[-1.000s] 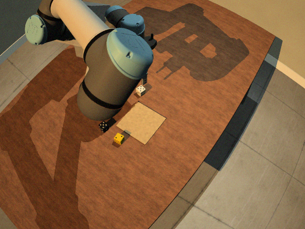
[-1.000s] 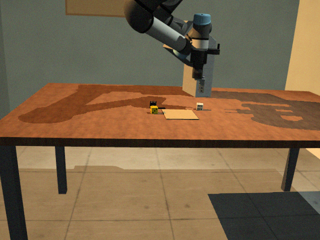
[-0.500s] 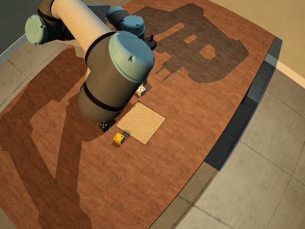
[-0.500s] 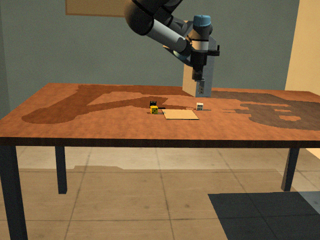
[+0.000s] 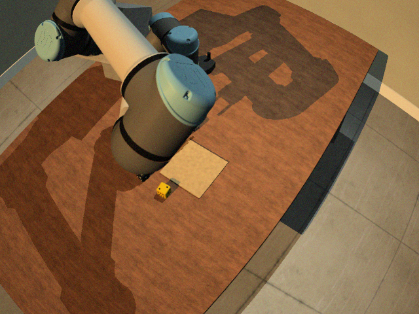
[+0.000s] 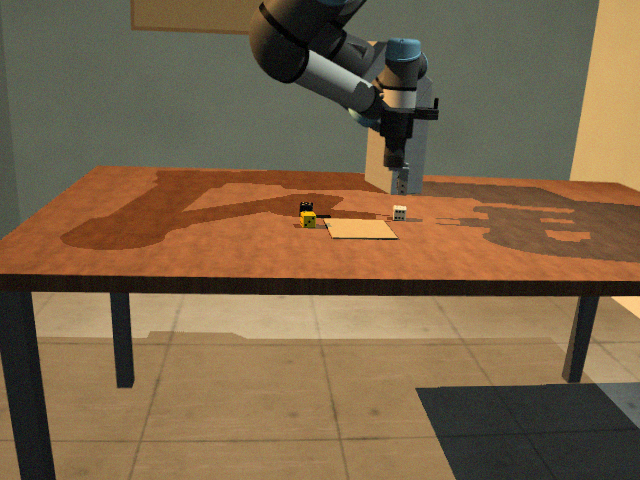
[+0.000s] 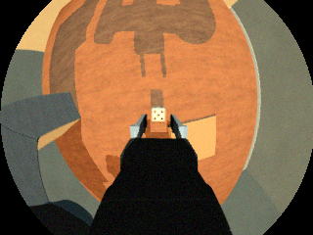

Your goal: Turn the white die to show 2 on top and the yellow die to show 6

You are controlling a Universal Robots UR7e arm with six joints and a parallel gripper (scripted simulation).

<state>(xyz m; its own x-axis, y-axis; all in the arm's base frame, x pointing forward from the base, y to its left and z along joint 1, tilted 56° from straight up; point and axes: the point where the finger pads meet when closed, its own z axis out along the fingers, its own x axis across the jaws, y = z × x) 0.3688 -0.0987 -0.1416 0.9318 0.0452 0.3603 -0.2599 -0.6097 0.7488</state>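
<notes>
Right now the white die is 70 mm below my hand. From my hand the other things lie so: yellow die: 230 mm to the right, 70 mm below, 60 mm ahead; tan mat: 120 mm to the right, 80 mm below, 80 mm ahead; black die: 220 mm to the right, 70 mm below, 30 mm behind.
</notes>
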